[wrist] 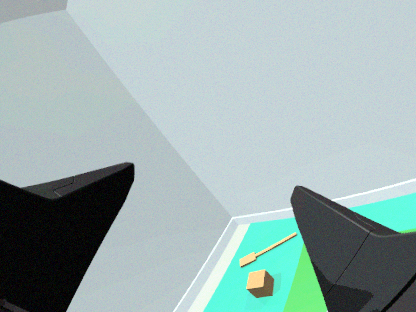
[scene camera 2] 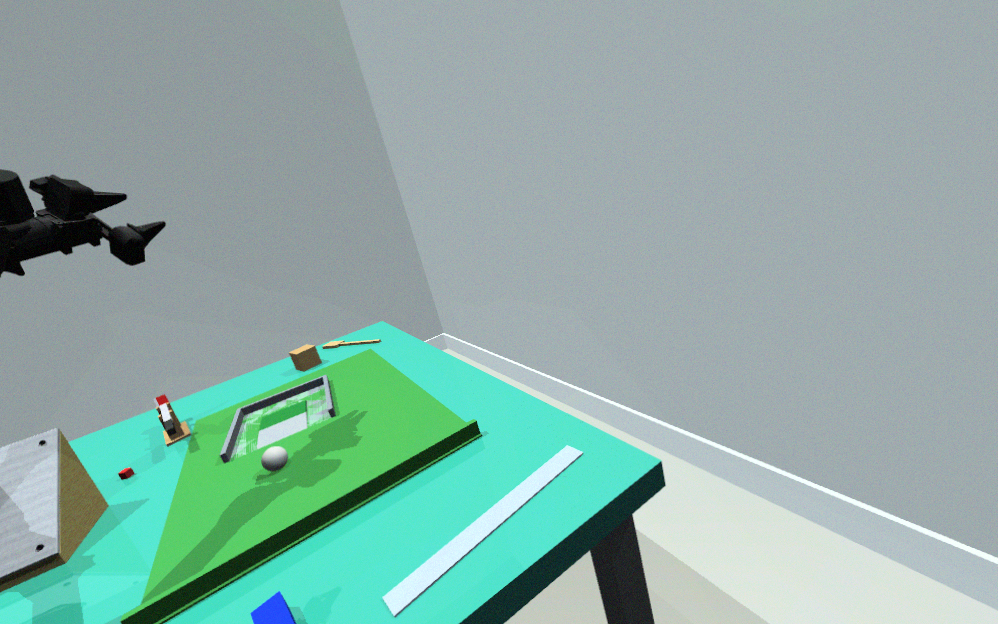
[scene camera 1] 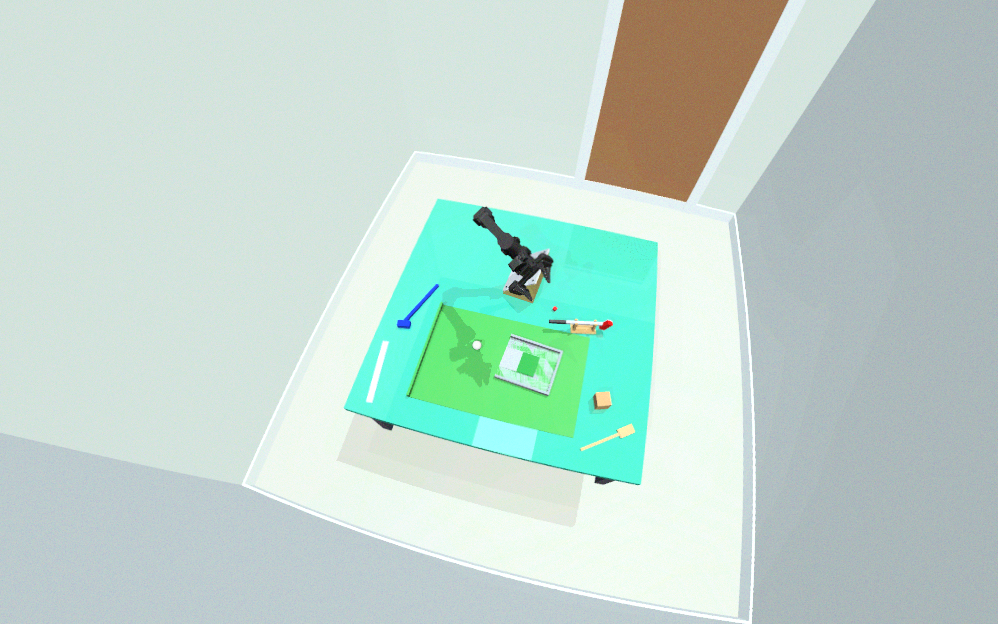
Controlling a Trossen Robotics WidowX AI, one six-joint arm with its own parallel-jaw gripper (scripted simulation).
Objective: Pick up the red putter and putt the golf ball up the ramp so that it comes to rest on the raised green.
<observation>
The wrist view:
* my gripper
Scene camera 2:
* my gripper
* raised green
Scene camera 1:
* my gripper
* raised green
</observation>
